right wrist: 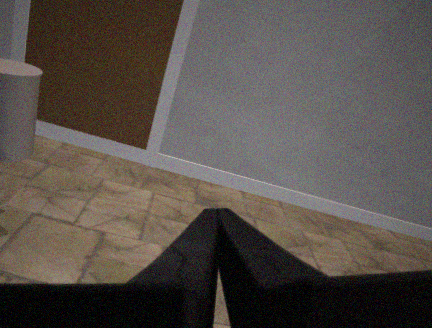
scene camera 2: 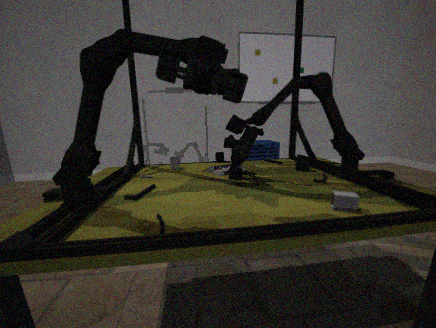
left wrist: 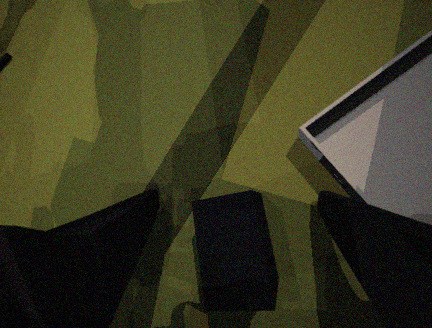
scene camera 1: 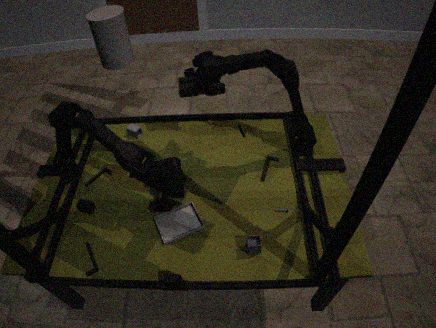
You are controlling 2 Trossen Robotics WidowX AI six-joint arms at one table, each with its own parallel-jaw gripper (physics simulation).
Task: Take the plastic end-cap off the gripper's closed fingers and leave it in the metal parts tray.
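The black block-shaped end-cap lies on the mat in the left wrist view, between and below the left fingers, apart from both. My left gripper is open low over the mat, its fingers either side of the cap. In scene camera 1 the arm hides the cap; in scene camera 2 it merges with the dark fingers. The shallow metal tray lies close beside the gripper, and its inside looks bare. My right gripper is shut and empty, raised high beyond the table's far edge in scene camera 1.
In scene camera 1, a pale box is at the back, a dark block at the left, a small open grey box and a bolt at the right. Hex keys lie about. Dark rails edge the table.
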